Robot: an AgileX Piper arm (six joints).
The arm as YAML. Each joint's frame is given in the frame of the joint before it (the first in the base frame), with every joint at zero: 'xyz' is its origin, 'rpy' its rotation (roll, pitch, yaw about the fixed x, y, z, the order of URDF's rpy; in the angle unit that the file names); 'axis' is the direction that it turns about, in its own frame. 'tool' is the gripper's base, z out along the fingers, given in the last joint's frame.
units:
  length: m
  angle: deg
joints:
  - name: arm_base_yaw
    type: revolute
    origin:
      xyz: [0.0, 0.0, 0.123]
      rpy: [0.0, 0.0, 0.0]
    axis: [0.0, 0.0, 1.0]
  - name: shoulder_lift
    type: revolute
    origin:
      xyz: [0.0, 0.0, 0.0]
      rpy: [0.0, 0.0, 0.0]
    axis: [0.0, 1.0, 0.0]
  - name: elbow
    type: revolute
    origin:
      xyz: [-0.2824, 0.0, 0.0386]
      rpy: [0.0, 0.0, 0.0]
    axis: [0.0, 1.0, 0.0]
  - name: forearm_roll
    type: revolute
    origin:
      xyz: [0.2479, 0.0, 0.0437]
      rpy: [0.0, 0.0, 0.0]
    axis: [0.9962, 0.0, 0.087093]
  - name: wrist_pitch
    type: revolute
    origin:
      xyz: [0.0, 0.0, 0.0]
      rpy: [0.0, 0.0, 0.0]
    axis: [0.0, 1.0, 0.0]
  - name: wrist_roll
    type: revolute
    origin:
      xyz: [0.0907, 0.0, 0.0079]
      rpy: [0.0, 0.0, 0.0]
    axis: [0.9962, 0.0, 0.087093]
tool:
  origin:
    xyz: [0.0, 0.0, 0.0]
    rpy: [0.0, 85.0, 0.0]
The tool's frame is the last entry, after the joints.
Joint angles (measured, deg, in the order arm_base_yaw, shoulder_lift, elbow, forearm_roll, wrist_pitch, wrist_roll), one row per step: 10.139 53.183 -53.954 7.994 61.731 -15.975; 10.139 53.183 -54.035 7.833 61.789 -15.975; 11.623 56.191 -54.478 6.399 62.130 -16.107; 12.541 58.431 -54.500 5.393 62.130 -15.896; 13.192 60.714 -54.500 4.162 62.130 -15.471; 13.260 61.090 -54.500 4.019 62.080 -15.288; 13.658 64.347 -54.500 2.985 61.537 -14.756; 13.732 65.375 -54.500 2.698 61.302 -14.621; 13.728 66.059 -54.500 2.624 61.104 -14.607; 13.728 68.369 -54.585 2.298 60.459 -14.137; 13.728 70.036 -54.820 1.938 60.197 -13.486; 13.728 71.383 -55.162 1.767 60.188 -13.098; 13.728 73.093 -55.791 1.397 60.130 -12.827; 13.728 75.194 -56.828 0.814 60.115 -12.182; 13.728 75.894 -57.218 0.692 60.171 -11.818; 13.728 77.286 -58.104 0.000 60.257 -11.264; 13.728 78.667 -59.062 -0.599 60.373 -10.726; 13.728 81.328 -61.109 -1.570 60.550 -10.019
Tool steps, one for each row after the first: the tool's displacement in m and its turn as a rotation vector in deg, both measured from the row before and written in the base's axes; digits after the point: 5 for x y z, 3 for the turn. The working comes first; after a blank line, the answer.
Tool pose at each row, in the base's axes (x y z in m, rotation vector in deg; the steps are taken from these numbers as rounded here): 0.15536 0.03911 0.34455 -30.836 142.139 8.145; 0.15536 0.03889 0.34489 -30.888 142.122 7.935; 0.16576 0.04326 0.33797 -33.804 144.610 6.795; 0.17345 0.04633 0.33108 -35.396 146.617 5.995; 0.18124 0.04848 0.32363 -36.531 148.791 4.816; 0.18257 0.04882 0.32241 -36.491 149.149 4.715; 0.19405 0.05144 0.31161 -37.208 151.829 3.674; 0.19767 0.05217 0.30810 -37.394 152.614 3.359; 0.20011 0.05264 0.30577 -37.491 153.093 3.267; 0.20830 0.05415 0.29803 -37.300 154.781 2.963; 0.21409 0.05505 0.29297 -36.819 156.115 2.646; 0.21864 0.05592 0.28939 -36.580 157.202 2.508; 0.22485 0.05691 0.28563 -36.603 158.253 2.068; 0.23293 0.05806 0.28196 -36.230 159.422 1.412; 0.23559 0.05853 0.28086 -35.865 159.882 1.317; 0.24129 0.05895 0.27908 -35.581 160.547 0.484; 0.24705 0.05950 0.27753 -35.258 161.157 -0.235; 0.25859 0.06093 0.27509 -34.949 161.997 -1.445

0.00000 -0.00022 0.00034 -0.155 -0.051 -0.008; 0.01040 0.00437 -0.00692 -2.022 2.553 1.522; 0.00769 0.00307 -0.00689 -1.348 1.999 0.698; 0.00779 0.00215 -0.00745 -1.522 2.026 0.278; 0.00133 0.00034 -0.00122 -0.137 0.314 -0.096; 0.01148 0.00262 -0.01080 -1.426 2.479 -0.058; 0.00362 0.00073 -0.00351 -0.416 0.722 -0.034; 0.00244 0.00047 -0.00233 -0.183 0.456 -0.018; 0.00819 0.00151 -0.00774 -0.529 1.515 -0.421; 0.00579 0.00090 -0.00506 -0.411 1.126 -0.561; 0.00455 0.00087 -0.00358 -0.279 0.969 -0.335; 0.00621 0.00099 -0.00376 -0.514 0.933 -0.184; 0.00808 0.00115 -0.00367 -0.620 0.939 -0.487; 0.00266 0.00047 -0.00110 -0.103 0.356 -0.320; 0.00570 0.00042 -0.00178 -0.647 0.455 -0.365; 0.00576 0.00055 -0.00155 -0.553 0.417 -0.371; 0.01154 0.00143 -0.00244 -0.924 0.576 -0.437
